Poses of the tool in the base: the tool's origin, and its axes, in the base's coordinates. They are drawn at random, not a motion.
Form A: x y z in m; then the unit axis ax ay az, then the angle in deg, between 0 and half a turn.
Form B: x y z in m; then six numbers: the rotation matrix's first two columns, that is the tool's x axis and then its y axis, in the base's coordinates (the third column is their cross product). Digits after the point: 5 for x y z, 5 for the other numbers.
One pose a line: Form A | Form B
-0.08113, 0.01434, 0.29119, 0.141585, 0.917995, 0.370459, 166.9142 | -0.08113, 0.01434, 0.29119, -0.93446, 0.34045, -0.10430, 0.17270, 0.68951, 0.70338
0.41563, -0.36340, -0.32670, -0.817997, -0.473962, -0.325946, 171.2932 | 0.41563, -0.36340, -0.32670, 0.34205, 0.72159, 0.60192, 0.82027, -0.54178, 0.18336
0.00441, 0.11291, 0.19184, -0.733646, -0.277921, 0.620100, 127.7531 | 0.00441, 0.11291, 0.19184, 0.25552, 0.81902, -0.51373, -0.16155, -0.48773, -0.85792
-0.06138, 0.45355, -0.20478, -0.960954, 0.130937, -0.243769, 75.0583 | -0.06138, 0.45355, -0.20478, 0.94317, -0.32891, 0.04734, 0.14214, 0.27056, -0.95215
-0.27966, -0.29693, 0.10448, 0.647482, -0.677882, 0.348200, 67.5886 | -0.27966, -0.29693, 0.10448, 0.64065, 0.05032, 0.76618, -0.59348, 0.66558, 0.45253
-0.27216, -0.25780, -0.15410, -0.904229, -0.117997, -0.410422, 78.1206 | -0.27216, -0.25780, -0.15410, 0.85517, -0.31690, 0.41019, 0.48636, 0.21691, -0.84640
